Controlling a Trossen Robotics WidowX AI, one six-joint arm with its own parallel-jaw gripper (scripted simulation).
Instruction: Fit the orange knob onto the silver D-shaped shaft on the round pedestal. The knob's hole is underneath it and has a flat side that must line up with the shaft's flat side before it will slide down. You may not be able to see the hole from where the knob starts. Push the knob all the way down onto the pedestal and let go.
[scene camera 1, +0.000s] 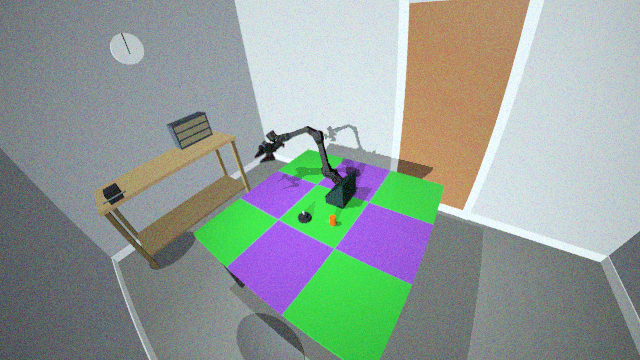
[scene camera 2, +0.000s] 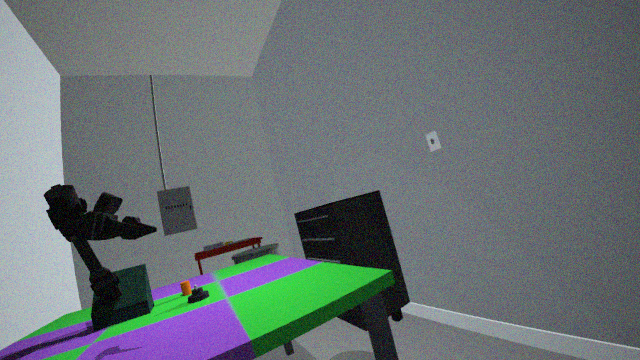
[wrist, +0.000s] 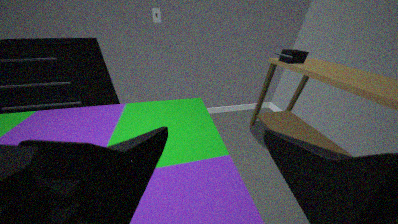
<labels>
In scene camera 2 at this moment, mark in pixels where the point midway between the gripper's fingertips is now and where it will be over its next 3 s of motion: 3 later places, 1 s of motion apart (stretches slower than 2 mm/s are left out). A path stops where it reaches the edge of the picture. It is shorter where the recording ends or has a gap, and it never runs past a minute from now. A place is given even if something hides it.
My gripper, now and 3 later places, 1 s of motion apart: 148, 229; 211, 258; 183, 273; 186, 283
</labels>
